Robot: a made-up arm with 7 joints.
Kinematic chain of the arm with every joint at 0, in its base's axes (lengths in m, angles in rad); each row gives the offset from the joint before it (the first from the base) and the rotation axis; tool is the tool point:
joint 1: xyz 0 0 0.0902 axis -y
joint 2: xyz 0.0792 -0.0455 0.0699 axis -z
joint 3: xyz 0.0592 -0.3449 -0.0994 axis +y
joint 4: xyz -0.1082 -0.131 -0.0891 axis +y
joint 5: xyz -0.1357 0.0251 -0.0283 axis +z
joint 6: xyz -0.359 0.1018 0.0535 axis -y
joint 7: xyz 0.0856 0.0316 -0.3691 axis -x
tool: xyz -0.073 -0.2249 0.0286
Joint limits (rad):
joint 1: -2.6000..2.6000
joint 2: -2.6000..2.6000
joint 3: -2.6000..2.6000
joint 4: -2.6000..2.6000
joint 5: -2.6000..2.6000
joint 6: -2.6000..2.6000
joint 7: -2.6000..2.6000
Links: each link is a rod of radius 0.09 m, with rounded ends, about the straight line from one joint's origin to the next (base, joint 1, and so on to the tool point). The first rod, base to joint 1, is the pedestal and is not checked.
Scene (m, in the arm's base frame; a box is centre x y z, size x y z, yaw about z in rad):
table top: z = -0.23
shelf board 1: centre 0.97 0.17 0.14 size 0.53 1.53 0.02 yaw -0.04
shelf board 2: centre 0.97 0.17 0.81 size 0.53 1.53 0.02 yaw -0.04
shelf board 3: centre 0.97 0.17 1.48 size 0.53 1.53 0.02 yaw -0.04
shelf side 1: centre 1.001 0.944 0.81 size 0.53 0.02 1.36 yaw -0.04
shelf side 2: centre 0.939 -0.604 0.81 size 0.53 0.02 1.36 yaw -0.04
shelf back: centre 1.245 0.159 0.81 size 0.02 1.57 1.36 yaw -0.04
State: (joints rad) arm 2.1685 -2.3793 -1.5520 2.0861 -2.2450 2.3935 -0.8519
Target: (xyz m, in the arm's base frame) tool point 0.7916 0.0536 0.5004
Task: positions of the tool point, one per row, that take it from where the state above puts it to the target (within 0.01 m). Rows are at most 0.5 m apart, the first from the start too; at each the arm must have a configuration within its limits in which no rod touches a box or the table.
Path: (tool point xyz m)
1: -0.3122 0.5038 0.2453
2: -0.1568 0.5616 0.4546
3: 0.1267 0.5199 0.6374
4: 0.4872 0.3441 0.6775
5: 0.7916 0.0536 0.5004

